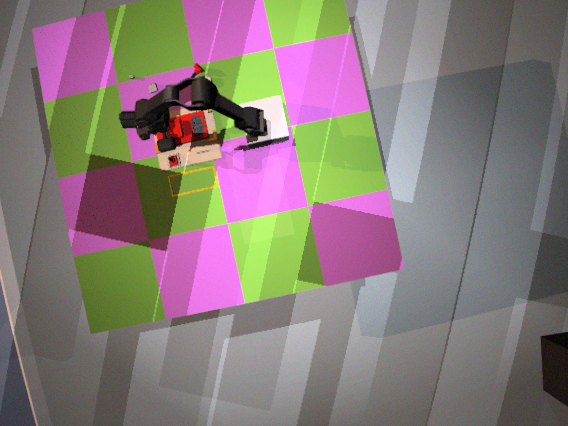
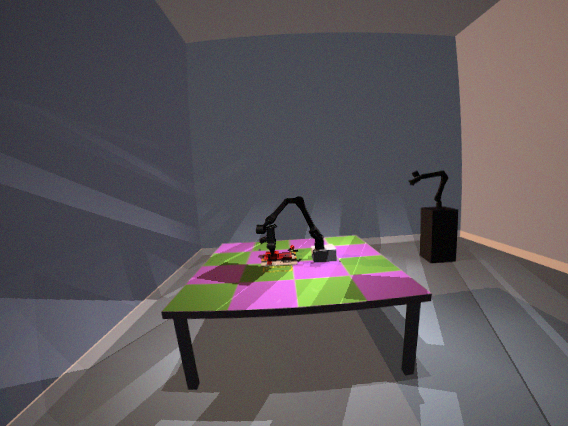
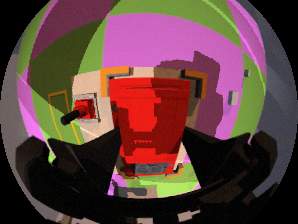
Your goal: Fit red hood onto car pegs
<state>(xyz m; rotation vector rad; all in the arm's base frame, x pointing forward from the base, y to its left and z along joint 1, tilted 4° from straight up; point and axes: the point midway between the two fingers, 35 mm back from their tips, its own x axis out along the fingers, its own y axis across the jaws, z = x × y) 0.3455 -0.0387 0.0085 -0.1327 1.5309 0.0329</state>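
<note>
My gripper tip is now 10 mm below the red hood.
</note>
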